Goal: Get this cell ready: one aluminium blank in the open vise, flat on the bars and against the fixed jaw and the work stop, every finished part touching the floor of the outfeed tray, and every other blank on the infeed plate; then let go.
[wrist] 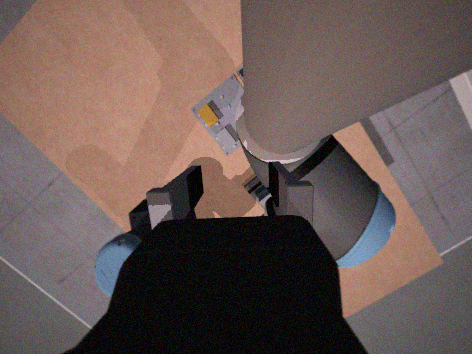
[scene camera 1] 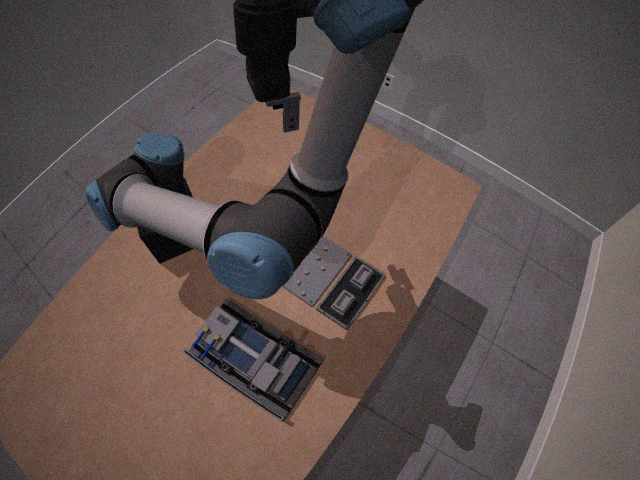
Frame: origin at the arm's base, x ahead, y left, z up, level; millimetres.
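Seen in the pictures: hand, tool point: [wrist: 234, 183] [scene camera 1: 285, 109].
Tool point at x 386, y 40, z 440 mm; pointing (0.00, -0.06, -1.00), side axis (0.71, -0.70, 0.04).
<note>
Offsets run from my tool point to a thing's top centre. "pt": to the spot under its first point.
My gripper [scene camera 1: 291, 127] [wrist: 236, 187] is open and empty, high above the table. The infeed plate [scene camera 1: 334, 256] [wrist: 233, 146] is grey with small pins. In the wrist view, a yellow block {dx -20, dy +91, dz -532 mm} [wrist: 208, 115] and a faint grey block {dx -36, dy +4, dz -532 mm} [wrist: 222, 134] lie on it; the arm hides part of the plate. The black outfeed tray [scene camera 1: 351, 289] holds two pale parts with pockets {pt dx +174, dy +56, dz -549 mm} [scene camera 1: 362, 276] {pt dx +155, dy -34, dz -549 mm} [scene camera 1: 342, 302]; whether they touch its floor is unclear. The vise {dx +14, dy -266, dz -477 mm} [scene camera 1: 258, 356] shows a gap between its jaws. A pale block {dx +79, dy -302, dz -460 mm} [scene camera 1: 266, 376] is at its near side; I cannot tell whether it is a blank.
The arm's blue-capped elbow [scene camera 1: 250, 265] hangs over the table near the infeed plate and the vise. Two blue handles with yellow knobs [scene camera 1: 205, 329] [scene camera 1: 216, 337] stand at the vise's left end. The upper arm [wrist: 325, 65] covers the upper right of the wrist view.
</note>
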